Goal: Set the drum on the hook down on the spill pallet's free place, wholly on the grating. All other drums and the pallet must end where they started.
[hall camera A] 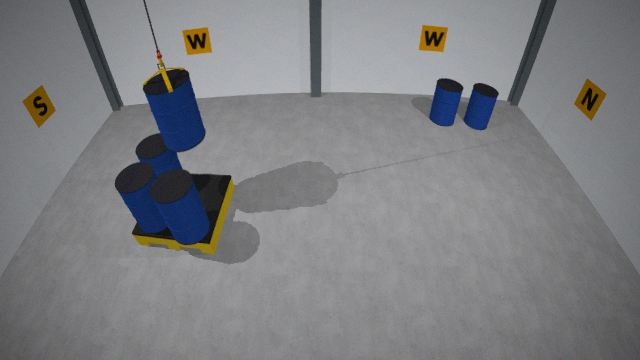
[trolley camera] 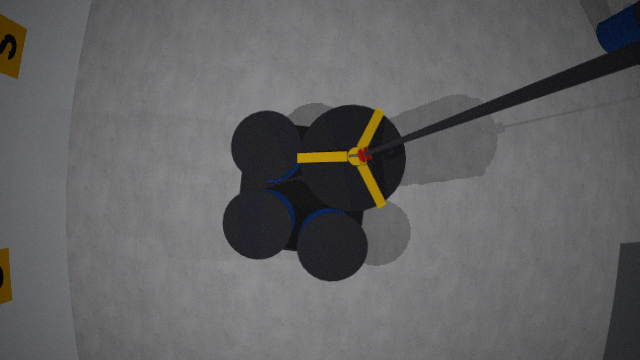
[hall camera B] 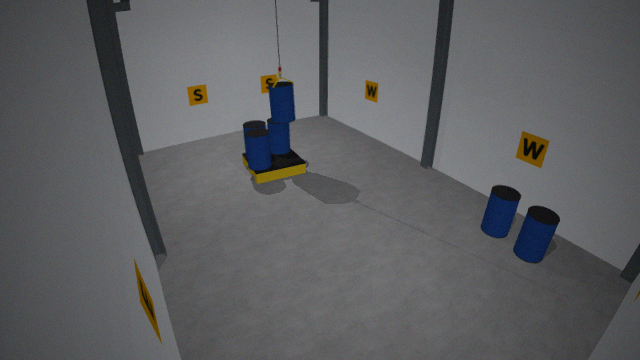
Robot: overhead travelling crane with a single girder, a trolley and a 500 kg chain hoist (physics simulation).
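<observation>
The yellow three-armed drum grab (hall camera A: 165, 79) (hall camera B: 282, 81) (trolley camera: 357, 156) is shut on a blue drum (hall camera A: 177, 120) (hall camera B: 282, 103) (trolley camera: 335, 180) that hangs on the chain above the spill pallet (hall camera A: 225, 211) (hall camera B: 281, 173) (trolley camera: 294, 194). In the trolley view the hung drum covers the pallet's upper right corner. Three blue drums stand on the pallet: one (hall camera A: 152, 147) (hall camera B: 281, 140) (trolley camera: 266, 146), another (hall camera A: 136, 197) (hall camera B: 254, 124) (trolley camera: 258, 224), and a third (hall camera A: 185, 215) (hall camera B: 258, 152) (trolley camera: 332, 245). Bare black grating shows beside them in hall camera A. Part of the free place is hidden under the hung drum in the trolley view.
Two more blue drums, one (hall camera A: 446, 102) (hall camera B: 501, 211) and another (hall camera A: 481, 106) (hall camera B: 536, 234), stand on the floor near the west wall. The hung drum's shadow (hall camera A: 295, 187) (hall camera B: 330, 189) (trolley camera: 450, 140) lies on the floor beside the pallet. Walls with letter signs surround the floor.
</observation>
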